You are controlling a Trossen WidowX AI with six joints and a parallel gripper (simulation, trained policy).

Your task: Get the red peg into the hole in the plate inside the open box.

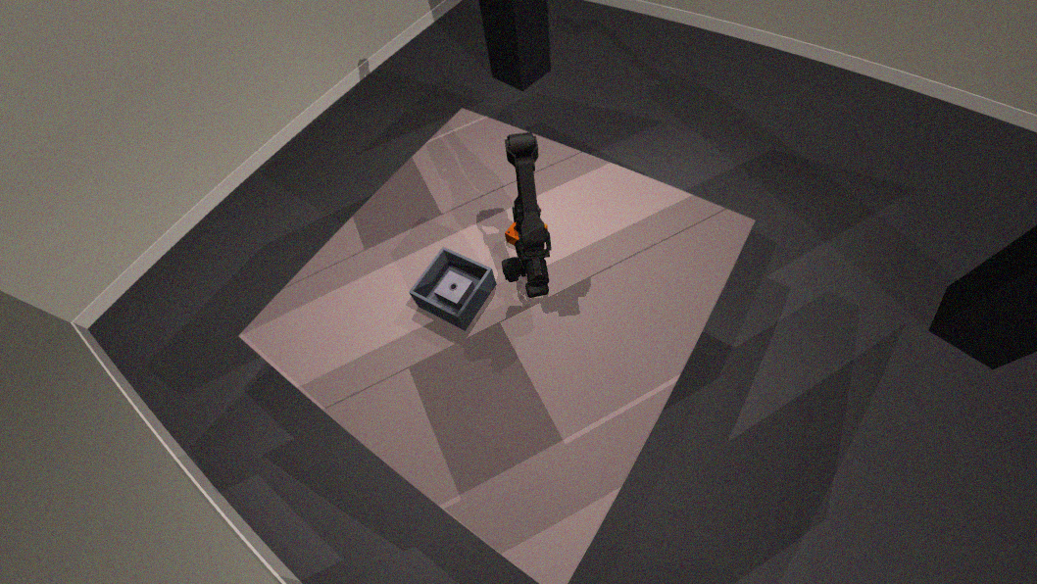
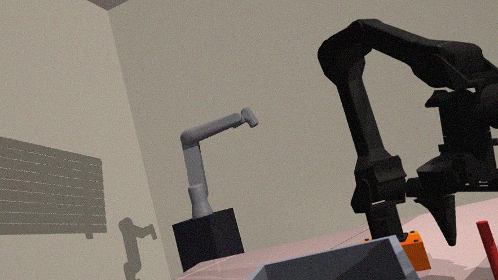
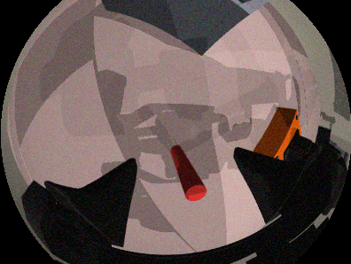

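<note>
Right now the red peg is 10 mm behind my gripper tip and 10 mm to the left of it. The rest, counted from my gripper tip: pale plate: 180 mm ahead, 160 mm to the right; then grey box: 180 mm ahead, 160 mm to the right, 20 mm below.
</note>
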